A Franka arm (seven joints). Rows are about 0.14 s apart.
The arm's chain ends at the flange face. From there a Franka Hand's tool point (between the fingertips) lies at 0.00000 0.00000 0.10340 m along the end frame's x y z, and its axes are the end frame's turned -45 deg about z.
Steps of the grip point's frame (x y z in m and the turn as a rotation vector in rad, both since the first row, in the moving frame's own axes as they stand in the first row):
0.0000 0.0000 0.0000 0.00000 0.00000 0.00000
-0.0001 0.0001 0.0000 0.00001 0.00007 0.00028
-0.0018 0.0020 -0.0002 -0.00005 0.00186 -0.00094
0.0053 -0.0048 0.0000 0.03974 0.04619 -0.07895
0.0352 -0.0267 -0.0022 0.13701 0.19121 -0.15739
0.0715 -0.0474 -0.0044 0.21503 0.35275 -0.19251
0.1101 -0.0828 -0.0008 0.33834 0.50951 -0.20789
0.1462 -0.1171 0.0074 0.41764 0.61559 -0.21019
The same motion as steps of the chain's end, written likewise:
0.0000 0.0000 0.0000 0.00000 0.00000 0.00000
0.0000 0.0001 0.0000 0.00006 0.00004 0.00028
0.0000 0.0028 -0.0002 0.00128 0.00135 -0.00094
0.0001 -0.0009 0.0002 0.06076 0.00456 -0.07895
0.0040 -0.0198 0.0006 0.23209 0.03833 -0.15739
0.0112 -0.0430 0.0043 0.40148 0.09738 -0.19251
0.0139 -0.0774 0.0179 0.59952 0.12104 -0.20789
0.0151 -0.1165 0.0346 0.73060 0.13997 -0.21019

